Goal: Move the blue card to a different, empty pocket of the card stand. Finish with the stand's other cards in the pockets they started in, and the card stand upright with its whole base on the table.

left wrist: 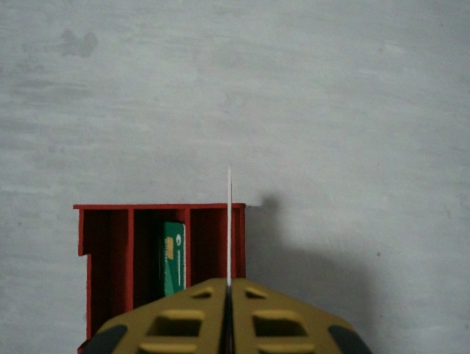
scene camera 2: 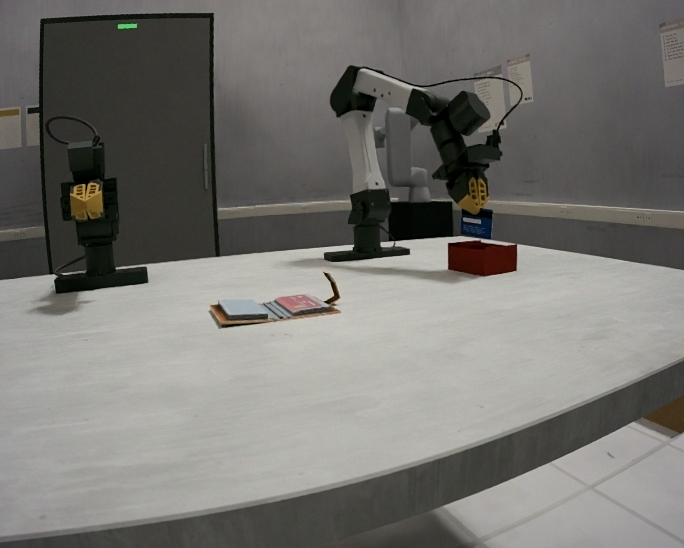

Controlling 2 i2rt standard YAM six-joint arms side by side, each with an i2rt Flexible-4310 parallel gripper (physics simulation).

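Places are measured from the left arm's base along level axes (x ahead, y left, z up), in metres.
Pixels of known places: left gripper, fingertip midpoint: [left wrist: 229,291] [scene camera 2: 478,213]; right gripper, fingertip midpoint: [scene camera 2: 85,204]; left arm's base at its link origin: [scene camera 2: 367,254]; right arm's base at its link origin: [scene camera 2: 101,277].
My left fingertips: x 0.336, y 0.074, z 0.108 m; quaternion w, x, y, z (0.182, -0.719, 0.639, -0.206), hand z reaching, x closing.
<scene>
Ahead of a thing's pixels: the offset from my left fingertips to its top centre. Level surfaces: height alone.
The blue card {dz +0.012, dx -0.004, dy -0.001 m} [scene camera 2: 477,224] [left wrist: 229,225] hangs upright from my left gripper [scene camera 2: 475,208] [left wrist: 229,291], which is shut on its upper edge. In the left wrist view it is a thin pale line over the right pocket. In the scene view its lower edge shows just above the red card stand [scene camera 2: 482,259] [left wrist: 155,206], which stands upright on the table. A green card {dz -0.061, dx -0.028, dy +0.029 m} [left wrist: 174,260] leans against the right divider of the middle pocket. No card shows in the left pocket. My right gripper [scene camera 2: 86,206] is shut, far from the stand.
An open wallet-like holder [scene camera 2: 271,309] with a light blue pad, a pink card and a raised brown strap lies on the table {dz -0.112 m} [scene camera 2: 342,411], in front of the arm bases. The left arm's base [scene camera 2: 367,252] is left of the stand in the picture.
</scene>
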